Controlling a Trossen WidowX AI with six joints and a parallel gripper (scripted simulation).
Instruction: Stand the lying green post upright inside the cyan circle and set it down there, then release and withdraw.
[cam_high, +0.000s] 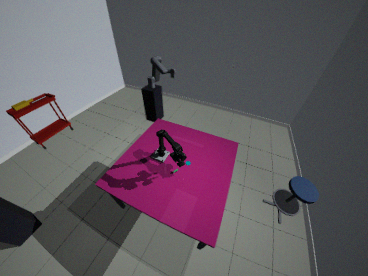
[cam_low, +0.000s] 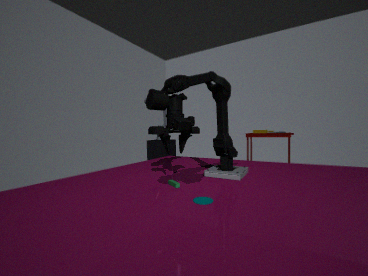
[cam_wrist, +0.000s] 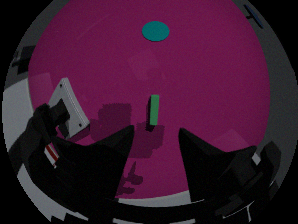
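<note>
The green post lies 1 cm behind my gripper tip, 2 cm to the right of it and 12 cm below it. Also, from my gripper tip: cyan circle 7 cm ahead, 15 cm to the left, 12 cm below.
</note>
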